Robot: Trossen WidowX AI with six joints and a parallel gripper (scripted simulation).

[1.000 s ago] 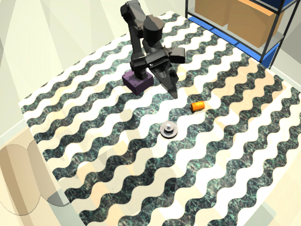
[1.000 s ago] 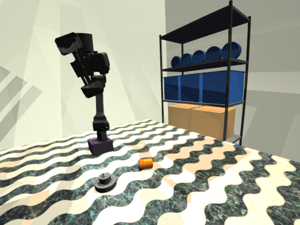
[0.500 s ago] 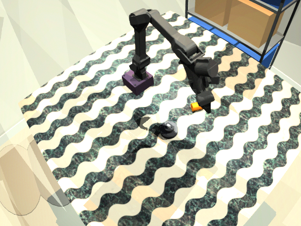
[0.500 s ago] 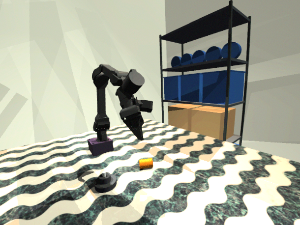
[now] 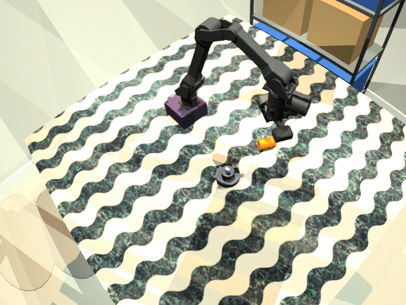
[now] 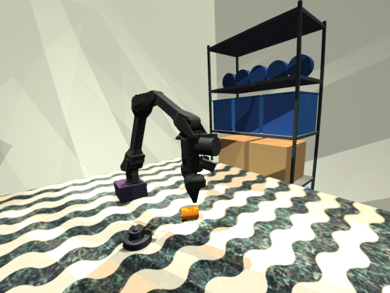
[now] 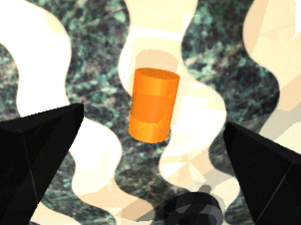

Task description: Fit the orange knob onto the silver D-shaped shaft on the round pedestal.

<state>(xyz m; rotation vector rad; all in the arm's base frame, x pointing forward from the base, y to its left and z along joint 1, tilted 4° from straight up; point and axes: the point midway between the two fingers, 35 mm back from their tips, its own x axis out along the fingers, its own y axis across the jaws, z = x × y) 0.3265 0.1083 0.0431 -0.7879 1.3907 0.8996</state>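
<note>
My gripper tip is now 6 cm above the orange knob. From my gripper tip the other things lie so: round grey pedestal 1 cm behind, 20 cm to the right, 5 cm below.
</note>
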